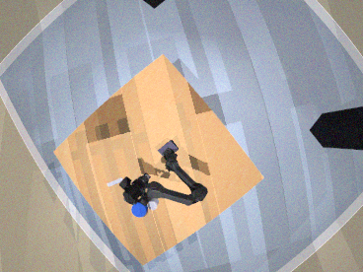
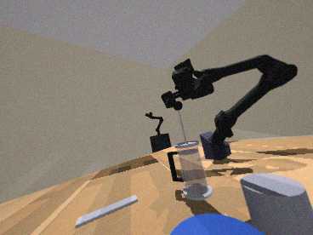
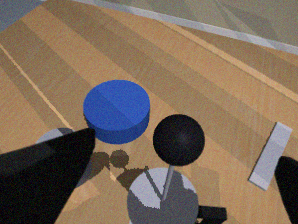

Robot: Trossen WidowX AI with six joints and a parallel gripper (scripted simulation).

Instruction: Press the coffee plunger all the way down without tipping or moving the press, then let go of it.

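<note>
Right now my gripper tip is 14 cm above the coffee press, 2 cm short of it and 1 cm to the left of it. From my gripper tip the other things lie so: flat grey bar 26 cm below, 19 cm ahead, 17 cm to the right.
</note>
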